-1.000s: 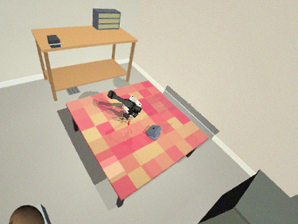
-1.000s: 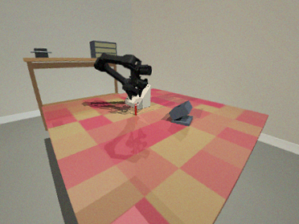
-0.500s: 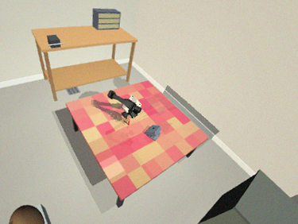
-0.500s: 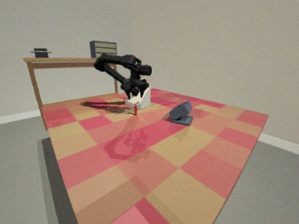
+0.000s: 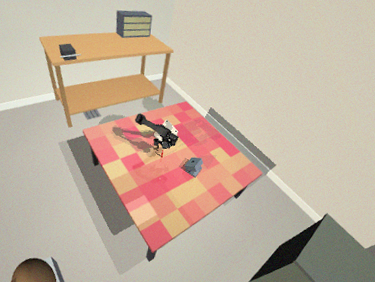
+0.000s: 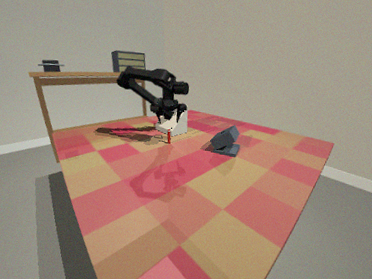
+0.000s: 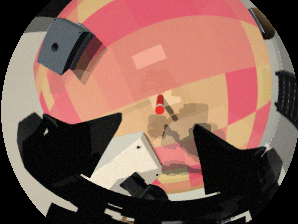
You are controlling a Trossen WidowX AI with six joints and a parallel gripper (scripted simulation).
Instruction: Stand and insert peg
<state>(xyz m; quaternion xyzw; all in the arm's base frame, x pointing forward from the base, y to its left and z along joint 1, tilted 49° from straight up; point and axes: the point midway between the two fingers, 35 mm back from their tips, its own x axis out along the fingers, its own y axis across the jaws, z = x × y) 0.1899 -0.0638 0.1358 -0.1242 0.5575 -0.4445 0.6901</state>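
Now: gripper tip 6 cm above the red peg. From my gripper tip the other things lie so: grey-blue sloped panel 25 cm ahead, 17 cm to the left, 5 cm below.
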